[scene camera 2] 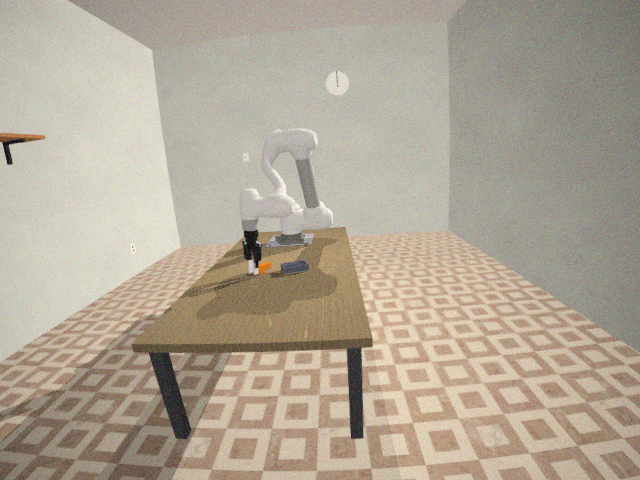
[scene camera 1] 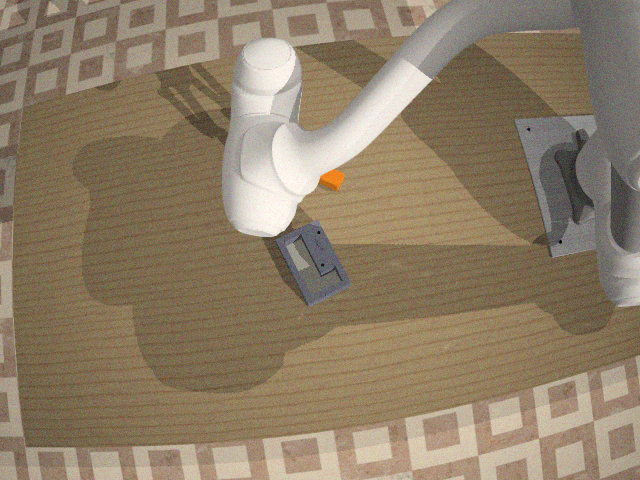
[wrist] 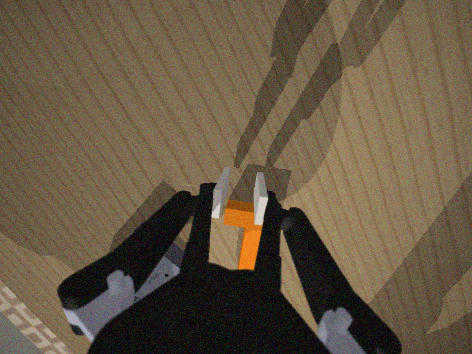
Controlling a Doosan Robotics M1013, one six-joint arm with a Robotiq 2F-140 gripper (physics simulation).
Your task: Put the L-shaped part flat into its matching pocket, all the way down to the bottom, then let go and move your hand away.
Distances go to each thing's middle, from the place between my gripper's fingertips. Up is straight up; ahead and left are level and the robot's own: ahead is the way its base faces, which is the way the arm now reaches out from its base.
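There is the orange L-shaped part (wrist: 237, 213), 30 mm to the left of my hand and 80 mm behind it. The grey pocket block (scene camera 1: 311, 259) is here as well; counted from my hand, it sits 50 mm behind and 220 mm to the left.
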